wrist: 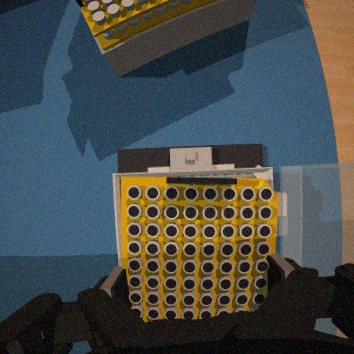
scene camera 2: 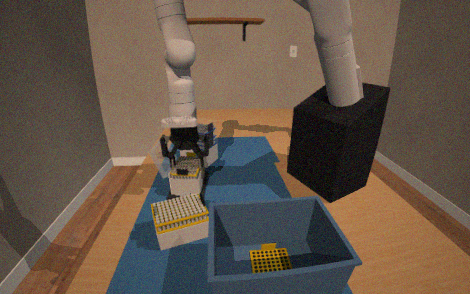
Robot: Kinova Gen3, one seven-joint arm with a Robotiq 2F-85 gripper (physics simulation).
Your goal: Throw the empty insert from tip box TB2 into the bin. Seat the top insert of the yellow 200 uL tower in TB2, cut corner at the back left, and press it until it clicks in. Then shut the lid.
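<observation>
My gripper [scene camera 2: 188, 164] [wrist: 197, 277] is shut on a yellow tip insert [scene camera 2: 185, 170] [wrist: 200, 240], filled with tips, with a finger at each side. The insert is level or nearly so, over the open white tip box TB2 [scene camera 2: 185, 187] [wrist: 117, 215]. In the wrist view its right edge overlaps the box's right wall, and its cut corner is at the upper right. Whether it is seated is hidden. The transparent lid [wrist: 317, 215] stands open at the box's right in that view. The empty yellow insert [scene camera 2: 270, 260] lies in the blue bin [scene camera 2: 280, 285].
The yellow tower [scene camera 2: 180, 212] [wrist: 175, 47], topped with tips, stands between TB2 and the bin's left side. A black holder [wrist: 142, 158] shows at TB2's edge. Another white box [scene camera 2: 211, 156] with blue-grey parts stands behind the gripper. A black pedestal [scene camera 2: 330, 150] bears the arm's base.
</observation>
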